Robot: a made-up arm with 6 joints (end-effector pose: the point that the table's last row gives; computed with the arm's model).
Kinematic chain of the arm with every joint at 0, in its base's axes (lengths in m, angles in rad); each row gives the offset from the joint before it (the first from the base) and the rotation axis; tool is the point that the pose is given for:
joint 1: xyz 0 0 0.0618 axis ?
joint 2: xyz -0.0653 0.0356 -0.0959 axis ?
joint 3: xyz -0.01 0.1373 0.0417 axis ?
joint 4: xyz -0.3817 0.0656 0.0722 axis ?
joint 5: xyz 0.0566 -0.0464 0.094 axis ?
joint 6: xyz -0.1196 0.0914 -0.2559 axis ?
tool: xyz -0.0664 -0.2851 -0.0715
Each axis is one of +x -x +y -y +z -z.
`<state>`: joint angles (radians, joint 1 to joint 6).
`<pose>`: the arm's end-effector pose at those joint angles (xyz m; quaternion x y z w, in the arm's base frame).
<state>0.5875 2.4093 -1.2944 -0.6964 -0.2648 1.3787</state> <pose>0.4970 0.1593 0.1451 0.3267 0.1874 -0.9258 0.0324</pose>
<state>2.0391 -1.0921 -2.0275 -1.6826 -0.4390 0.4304</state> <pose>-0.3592 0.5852 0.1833 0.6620 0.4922 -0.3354 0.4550</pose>
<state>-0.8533 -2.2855 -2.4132 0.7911 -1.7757 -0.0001</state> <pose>0.1798 -0.0741 -0.4786 0.3341 0.2888 0.8760 0.1939</pose>
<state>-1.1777 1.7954 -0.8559 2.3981 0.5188 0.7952</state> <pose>-0.1163 0.2264 0.0643 -0.0530 -0.5076 0.6433 0.5706</pose>
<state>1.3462 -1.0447 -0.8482 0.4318 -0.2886 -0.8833</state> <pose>-0.3005 0.4344 -0.3533 0.6338 -0.1237 0.1000 0.7570</pose>
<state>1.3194 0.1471 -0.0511 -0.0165 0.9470 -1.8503</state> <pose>0.6693 0.6558 0.0989 0.7296 -0.6681 -0.0990 0.1074</pose>
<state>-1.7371 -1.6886 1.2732 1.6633 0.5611 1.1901</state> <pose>0.3025 -0.2092 0.0904 0.1540 0.5760 -0.2881 0.7494</pose>
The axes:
joint 1: -z
joint 2: -z
joint 3: -x
joint 4: +z
joint 5: +x
joint 6: -x

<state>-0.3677 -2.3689 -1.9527 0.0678 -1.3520 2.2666</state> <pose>0.3444 -0.3383 0.0865 -0.1372 -0.7268 0.6522 0.1663</pose>
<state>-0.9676 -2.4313 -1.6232 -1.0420 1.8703 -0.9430</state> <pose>-0.0599 0.1632 0.4025 0.1879 0.7219 -0.4659 0.4759</pose>
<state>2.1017 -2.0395 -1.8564 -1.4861 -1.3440 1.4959</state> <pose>-0.3673 -0.0175 0.1437 -0.3325 0.4928 0.4541 0.6636</pose>
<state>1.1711 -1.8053 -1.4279 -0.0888 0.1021 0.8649</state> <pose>-0.4586 -0.1987 -0.0890 0.2976 0.1392 0.2751 0.9035</pose>
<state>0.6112 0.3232 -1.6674 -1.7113 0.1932 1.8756</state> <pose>-0.3071 0.2632 0.1714 0.3338 0.6727 -0.2253 0.6208</pose>
